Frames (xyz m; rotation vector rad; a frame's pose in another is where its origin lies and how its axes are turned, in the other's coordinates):
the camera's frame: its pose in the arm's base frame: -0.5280 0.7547 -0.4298 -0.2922 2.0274 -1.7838
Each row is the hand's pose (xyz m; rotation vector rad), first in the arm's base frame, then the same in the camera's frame.
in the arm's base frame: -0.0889 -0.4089 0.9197 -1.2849 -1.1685 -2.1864
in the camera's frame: -0.1299 -1.4512 1.1158 2.0116 -1.1366 -1.1408
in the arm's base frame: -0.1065 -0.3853 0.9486 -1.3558 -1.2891 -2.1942
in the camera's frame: -0.1292 -1.4780 1.0844 2.0564 -1.1168 -1.2704
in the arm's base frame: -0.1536 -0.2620 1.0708 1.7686 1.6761 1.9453
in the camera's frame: -0.1609 -1.5845 0.9429 2.0493 -1.2169 -1.8393
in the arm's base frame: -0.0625 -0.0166 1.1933 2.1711 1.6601 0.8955
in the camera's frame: -0.3672 -1.6562 0.7537 -1.1959 1.3423 2.1503
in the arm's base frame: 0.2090 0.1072 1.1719 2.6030 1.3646 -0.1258
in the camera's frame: -0.6573 -1.5843 0.7654 -0.1836 1.5834 1.9876
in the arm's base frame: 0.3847 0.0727 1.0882 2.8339 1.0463 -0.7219
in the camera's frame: -0.7844 -1.4868 0.8813 0.3918 1.7711 1.7585
